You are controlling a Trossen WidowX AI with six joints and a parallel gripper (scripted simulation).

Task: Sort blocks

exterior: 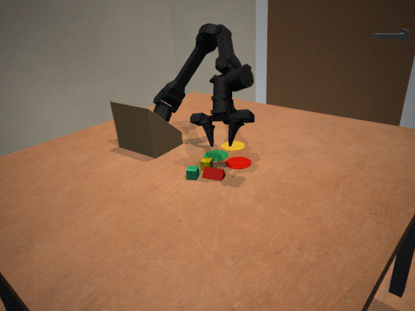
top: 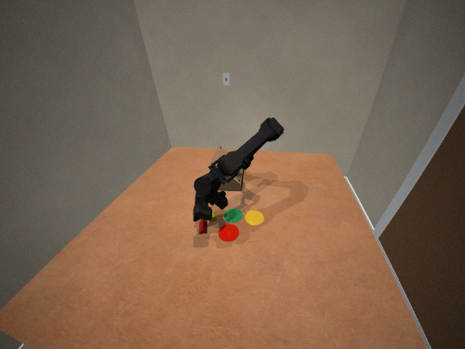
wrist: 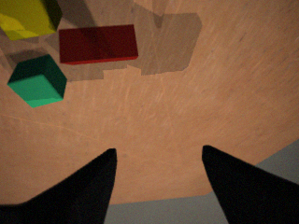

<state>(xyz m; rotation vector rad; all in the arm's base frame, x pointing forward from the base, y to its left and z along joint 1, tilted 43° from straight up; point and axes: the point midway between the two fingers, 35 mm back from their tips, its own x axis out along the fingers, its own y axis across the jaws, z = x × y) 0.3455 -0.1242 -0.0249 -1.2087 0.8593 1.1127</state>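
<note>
Right now the green block is 90 mm behind my hand, 40 mm to the right of it and 130 mm below it. The rest, counted from my hand: yellow cube: 80 mm behind, 30 mm to the left, 130 mm below; red block: 30 mm behind, 10 mm to the right, 130 mm below; red circle: 10 mm behind, 110 mm to the left, 140 mm below.
</note>
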